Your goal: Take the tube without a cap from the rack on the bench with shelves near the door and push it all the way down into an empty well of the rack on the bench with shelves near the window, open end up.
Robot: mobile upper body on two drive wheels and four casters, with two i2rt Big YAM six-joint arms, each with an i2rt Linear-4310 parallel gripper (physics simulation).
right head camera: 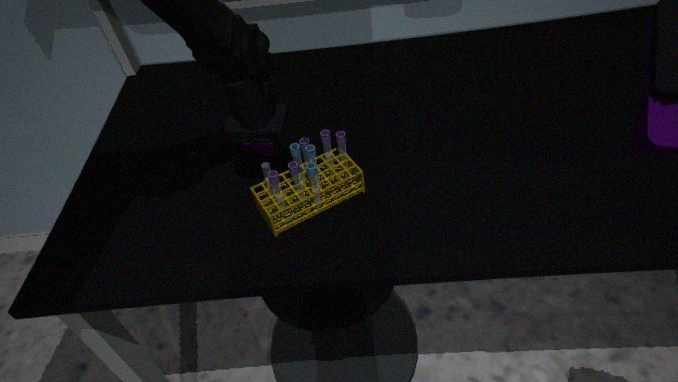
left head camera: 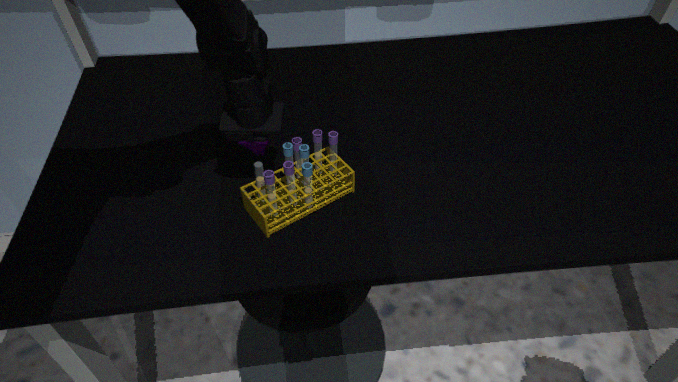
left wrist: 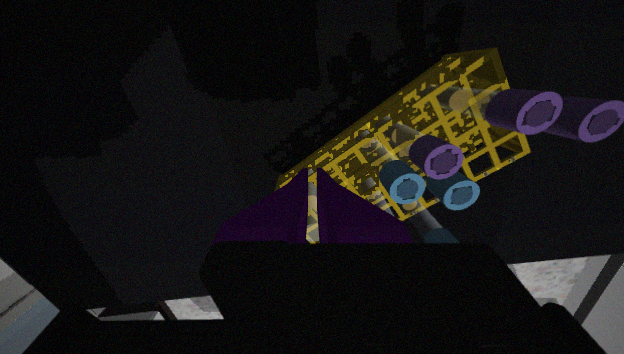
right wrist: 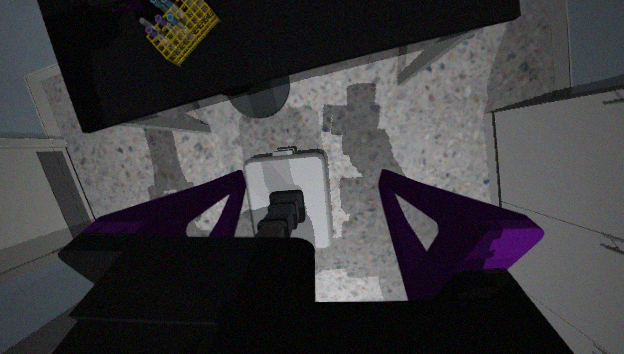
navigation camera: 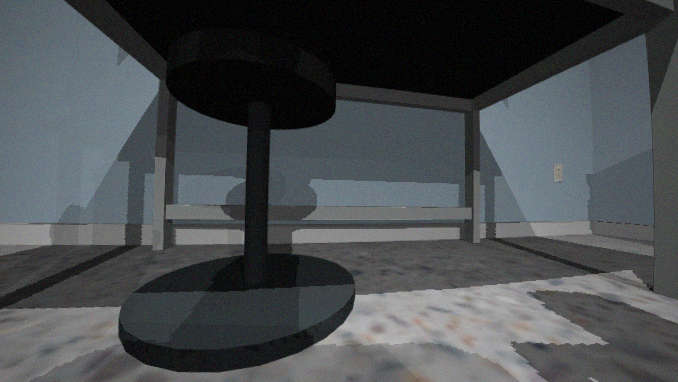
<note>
The pictures show: the left gripper, the right gripper and a yellow rack.
</note>
